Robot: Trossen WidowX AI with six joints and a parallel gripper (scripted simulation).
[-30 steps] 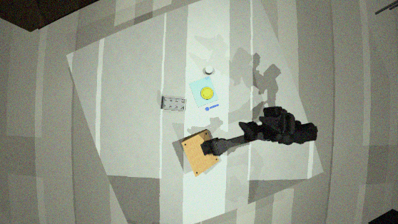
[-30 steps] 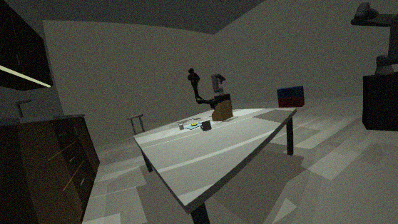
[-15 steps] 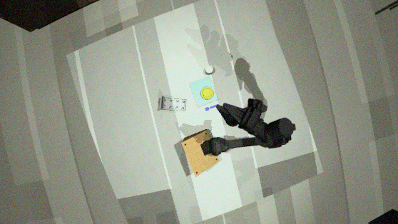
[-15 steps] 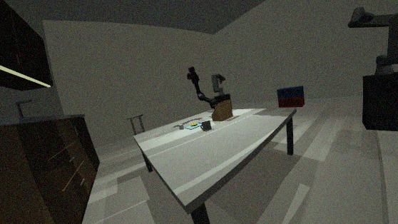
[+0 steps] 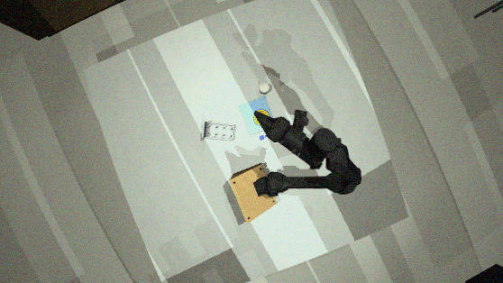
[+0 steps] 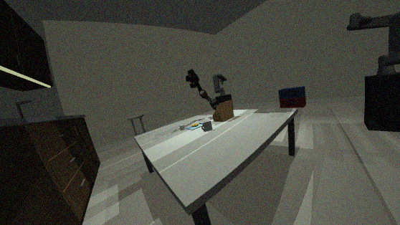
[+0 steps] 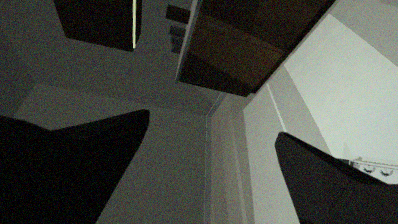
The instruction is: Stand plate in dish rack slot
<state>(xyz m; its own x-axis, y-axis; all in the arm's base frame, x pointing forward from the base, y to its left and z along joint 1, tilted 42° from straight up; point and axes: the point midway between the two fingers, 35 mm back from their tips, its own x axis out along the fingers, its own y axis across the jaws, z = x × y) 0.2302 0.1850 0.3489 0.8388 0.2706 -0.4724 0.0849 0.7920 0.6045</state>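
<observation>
My gripper tip is now 20 mm short of the yellow plate, 40 mm to the left of it and 460 mm above it. Also, from my gripper tip: white cup: 140 mm ahead, 100 mm to the right, 450 mm below; dish rack: 30 mm ahead, 160 mm to the left, 450 mm below; blue mat: 40 mm ahead, 30 mm to the right, 470 mm below.
</observation>
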